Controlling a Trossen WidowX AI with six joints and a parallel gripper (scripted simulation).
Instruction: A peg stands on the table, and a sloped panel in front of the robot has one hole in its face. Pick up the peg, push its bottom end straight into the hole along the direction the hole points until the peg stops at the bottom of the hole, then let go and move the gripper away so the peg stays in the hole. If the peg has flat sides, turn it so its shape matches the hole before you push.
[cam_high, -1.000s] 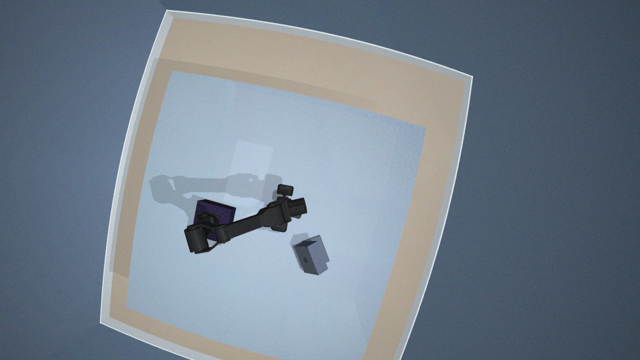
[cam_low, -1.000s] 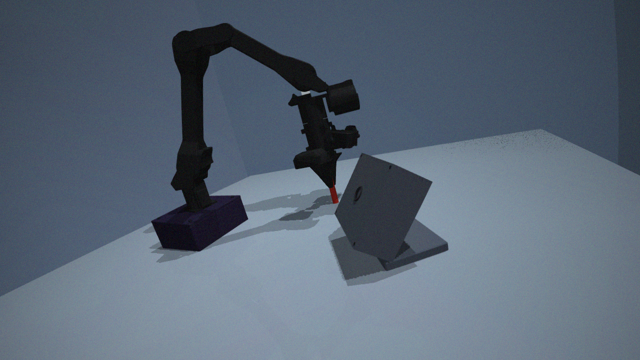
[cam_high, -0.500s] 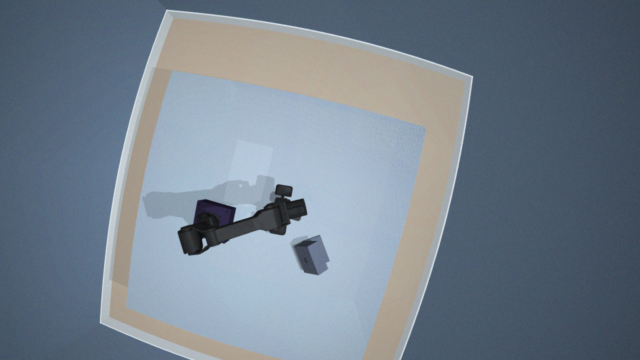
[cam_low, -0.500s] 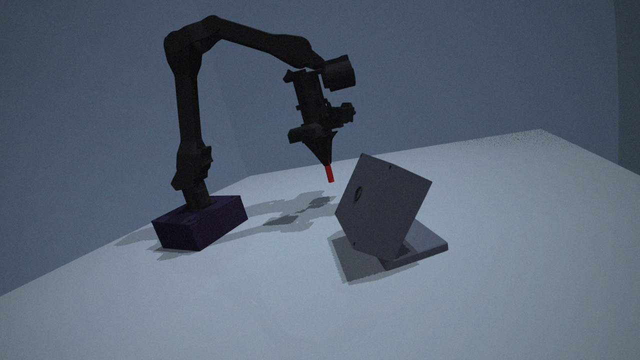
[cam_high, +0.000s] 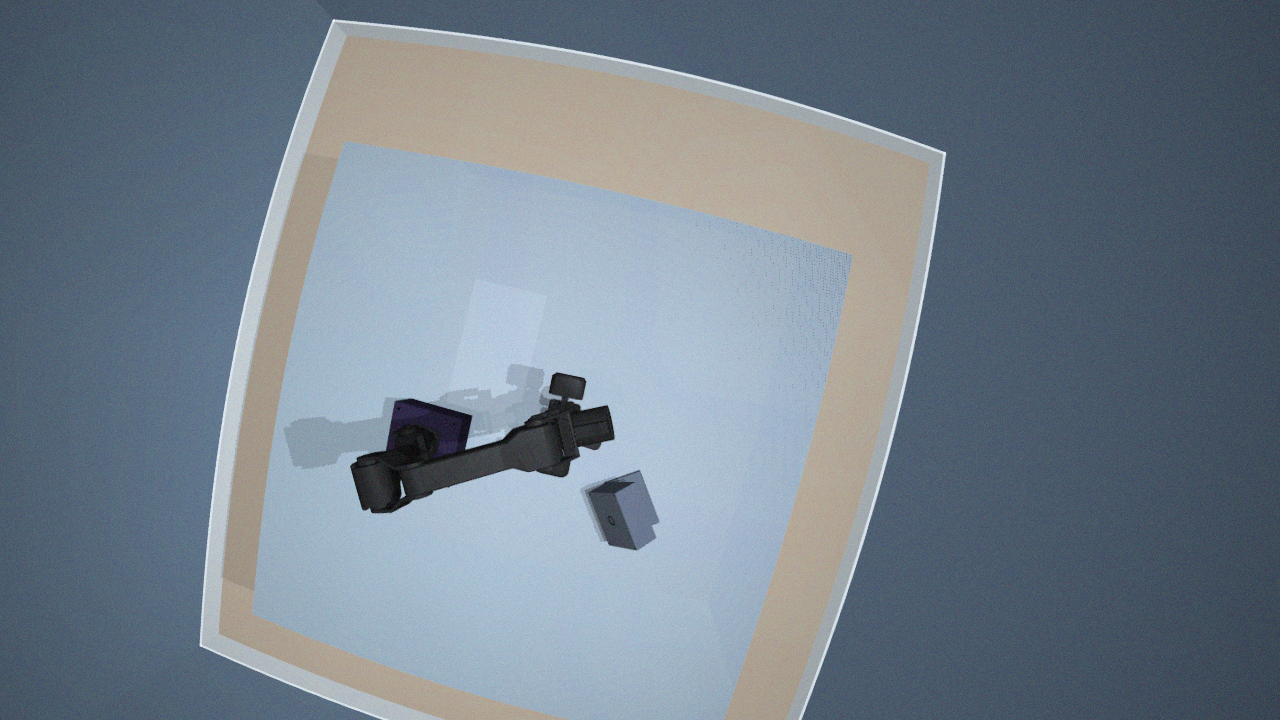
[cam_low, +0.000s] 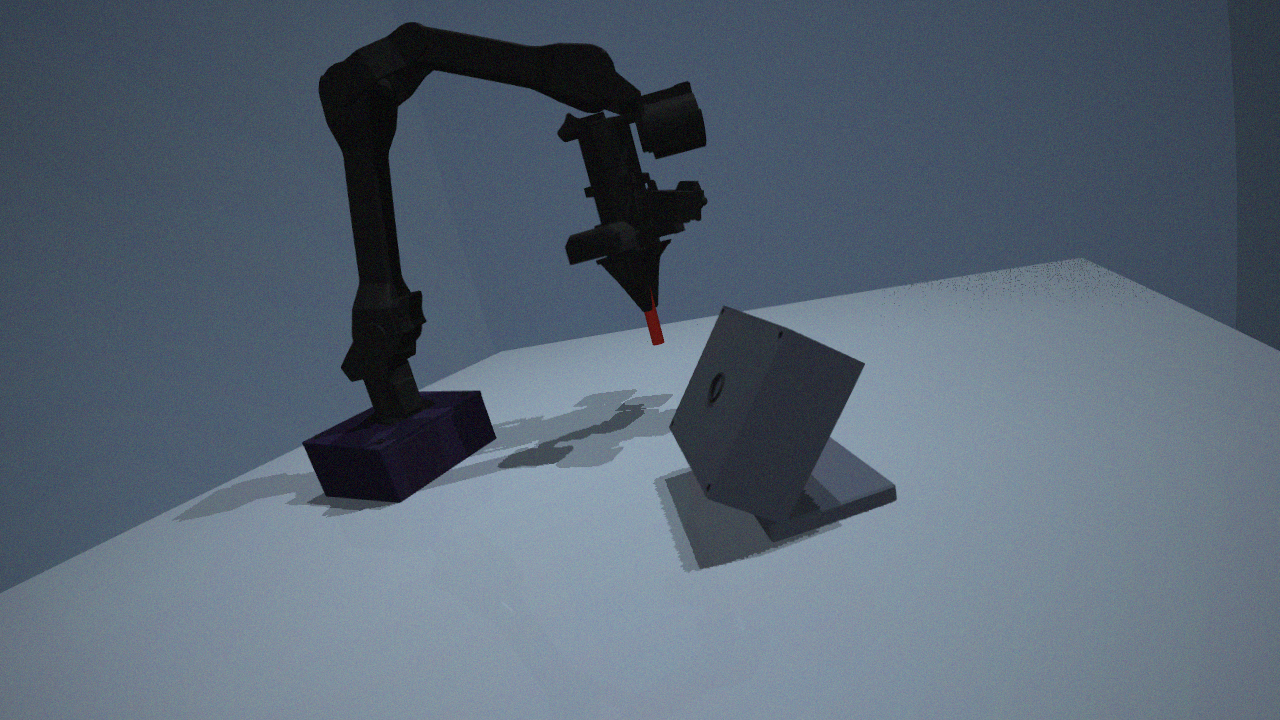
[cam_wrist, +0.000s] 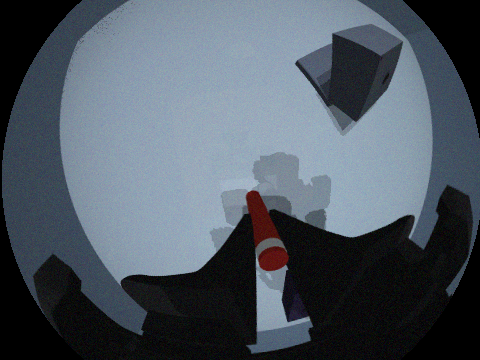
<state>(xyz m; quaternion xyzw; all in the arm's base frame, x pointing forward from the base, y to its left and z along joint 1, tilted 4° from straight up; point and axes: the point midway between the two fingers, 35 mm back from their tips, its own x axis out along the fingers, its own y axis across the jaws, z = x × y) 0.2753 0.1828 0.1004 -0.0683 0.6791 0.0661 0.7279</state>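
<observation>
My gripper tip is now 18 cm short of the panel, 16 cm to the left of it and 5 cm above it. The rest, counted from my gripper tip: red round peg: 2 cm above; then flat grey foot plate: 20 cm ahead, 14 cm to the right, 11 cm below.
</observation>
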